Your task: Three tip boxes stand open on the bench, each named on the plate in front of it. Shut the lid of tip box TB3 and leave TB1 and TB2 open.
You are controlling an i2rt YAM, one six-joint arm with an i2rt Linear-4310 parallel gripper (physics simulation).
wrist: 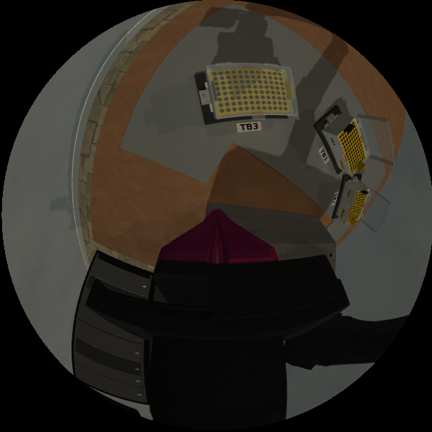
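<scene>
Tip box TB3 (250,92) stands at the upper middle, its name plate (249,127) in front. Its clear lid (294,102) lies over the yellow tip rack; whether it is fully seated is hard to tell from above. Tip box TB1 (352,146) stands at the right, with its clear lid (381,140) swung back and open. Tip box TB2 (356,206) stands below TB1 in the view, its clear lid (378,215) also open. My gripper (217,215) is shut and empty, with its magenta fingertips apart from TB3, below it in the view.
The boxes stand on a grey mat (170,155) on the brown bench (135,200). A grey block-like object (280,225) shows behind the fingers at the right. A dark rack unit with small green lights (110,345) is at the lower left. Arm shadows cross the mat.
</scene>
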